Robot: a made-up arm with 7 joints. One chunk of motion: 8 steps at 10 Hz.
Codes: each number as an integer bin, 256 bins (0 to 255) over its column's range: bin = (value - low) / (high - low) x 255, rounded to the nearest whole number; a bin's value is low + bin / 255 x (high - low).
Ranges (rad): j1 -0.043..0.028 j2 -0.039..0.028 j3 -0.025..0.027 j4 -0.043..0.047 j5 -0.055..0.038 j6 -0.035..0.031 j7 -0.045..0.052
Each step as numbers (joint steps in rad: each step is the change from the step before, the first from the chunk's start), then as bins.
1 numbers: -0.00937 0.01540 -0.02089 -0.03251 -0.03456 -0.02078 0.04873
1 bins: 121 207 20 30 56 55 246
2 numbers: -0.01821 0.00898 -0.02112 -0.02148 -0.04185 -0.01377 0.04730
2 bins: 89 183 19 61 36 82 243
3 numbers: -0.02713 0.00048 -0.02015 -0.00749 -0.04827 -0.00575 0.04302
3 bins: 57 150 24 101 18 113 231
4 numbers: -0.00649 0.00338 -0.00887 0.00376 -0.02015 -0.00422 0.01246
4 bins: 131 161 79 132 96 119 151
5 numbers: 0.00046 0.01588 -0.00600 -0.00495 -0.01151 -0.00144 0.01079
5 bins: 156 209 93 108 119 130 147
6 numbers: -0.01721 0.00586 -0.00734 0.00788 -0.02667 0.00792 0.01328
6 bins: 93 171 87 144 78 166 153
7 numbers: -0.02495 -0.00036 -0.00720 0.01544 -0.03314 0.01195 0.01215
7 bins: 65 147 87 166 60 181 150
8 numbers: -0.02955 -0.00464 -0.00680 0.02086 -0.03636 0.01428 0.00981
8 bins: 48 131 89 181 51 190 144
